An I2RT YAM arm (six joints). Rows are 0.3 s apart.
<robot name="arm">
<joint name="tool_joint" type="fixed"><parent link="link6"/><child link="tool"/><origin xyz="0 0 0" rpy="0 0 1.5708"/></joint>
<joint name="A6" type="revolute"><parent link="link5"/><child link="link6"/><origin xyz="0 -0.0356 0.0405" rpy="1.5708 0 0"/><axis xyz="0 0 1"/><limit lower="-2.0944" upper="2.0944"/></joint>
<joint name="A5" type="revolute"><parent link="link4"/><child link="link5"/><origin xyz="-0.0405 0.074 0.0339" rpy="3.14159 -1.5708 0"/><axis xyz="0 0 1"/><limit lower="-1.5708" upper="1.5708"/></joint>
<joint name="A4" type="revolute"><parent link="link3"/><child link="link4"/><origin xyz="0.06 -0.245 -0.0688" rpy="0 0 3.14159"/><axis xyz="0 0 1"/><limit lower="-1.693" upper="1.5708"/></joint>
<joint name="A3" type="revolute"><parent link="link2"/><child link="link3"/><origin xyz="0.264 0 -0.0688" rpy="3.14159 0 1.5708"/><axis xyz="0 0 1"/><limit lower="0" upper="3.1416"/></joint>
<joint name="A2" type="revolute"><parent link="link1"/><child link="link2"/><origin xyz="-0.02 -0.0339 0.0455" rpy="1.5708 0 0"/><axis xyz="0 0 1"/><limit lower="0" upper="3.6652"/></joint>
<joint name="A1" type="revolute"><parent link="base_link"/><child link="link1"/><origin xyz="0 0 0.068" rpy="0 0 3.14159"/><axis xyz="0 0 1"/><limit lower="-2.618" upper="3.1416"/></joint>
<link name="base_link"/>
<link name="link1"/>
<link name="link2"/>
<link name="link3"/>
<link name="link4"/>
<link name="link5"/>
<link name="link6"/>
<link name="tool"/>
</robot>
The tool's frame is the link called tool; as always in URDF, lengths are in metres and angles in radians.
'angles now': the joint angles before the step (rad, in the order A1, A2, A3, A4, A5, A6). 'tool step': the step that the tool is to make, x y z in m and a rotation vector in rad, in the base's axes. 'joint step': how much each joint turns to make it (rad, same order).
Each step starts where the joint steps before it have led.
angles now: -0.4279 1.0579 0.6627 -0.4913 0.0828 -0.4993
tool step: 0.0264 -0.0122 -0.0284 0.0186 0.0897 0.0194
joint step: 0.0001 0.1973 0.0187 0.0916 0.0047 -0.0277
